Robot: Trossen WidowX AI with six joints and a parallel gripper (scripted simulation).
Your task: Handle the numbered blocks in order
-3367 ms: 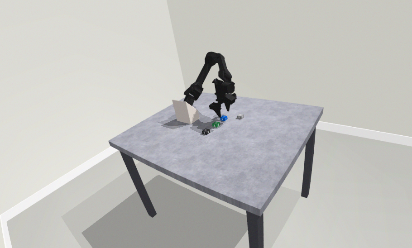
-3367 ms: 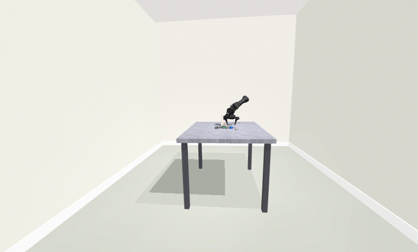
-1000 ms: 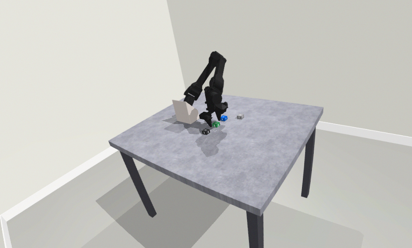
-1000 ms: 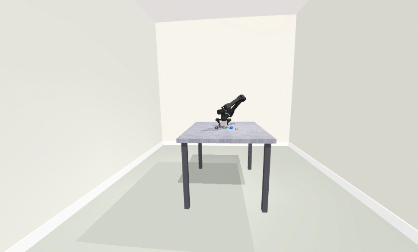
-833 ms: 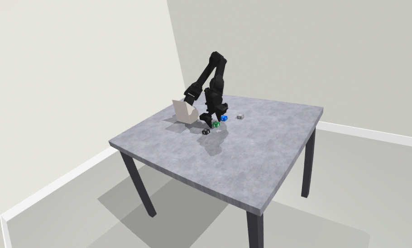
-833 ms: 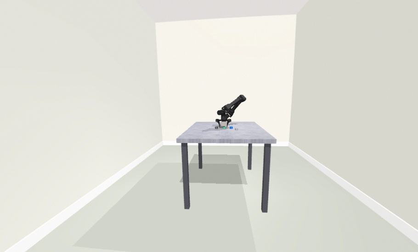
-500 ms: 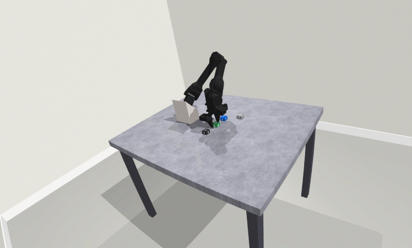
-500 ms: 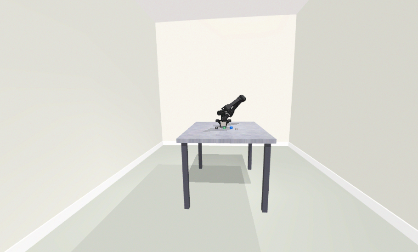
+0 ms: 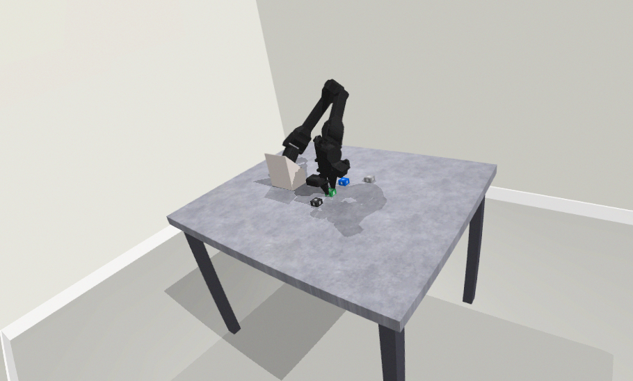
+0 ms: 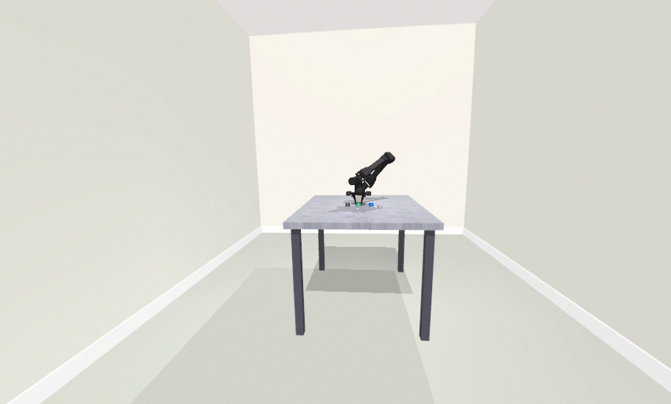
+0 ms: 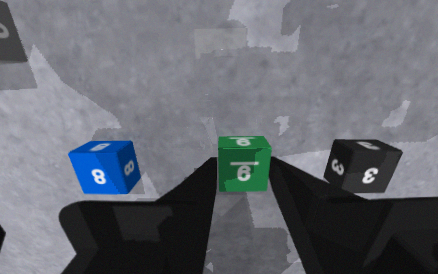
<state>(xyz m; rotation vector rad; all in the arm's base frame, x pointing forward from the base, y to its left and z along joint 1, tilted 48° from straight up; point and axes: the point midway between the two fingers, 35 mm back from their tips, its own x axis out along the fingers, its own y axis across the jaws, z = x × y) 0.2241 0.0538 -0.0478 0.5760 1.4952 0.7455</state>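
My gripper tip is right at the green block. The rest, counted from my gripper tip: black block 80 mm to the right; grey block 160 mm to the left, 70 mm ahead; blue block 90 mm to the left, 10 mm behind.
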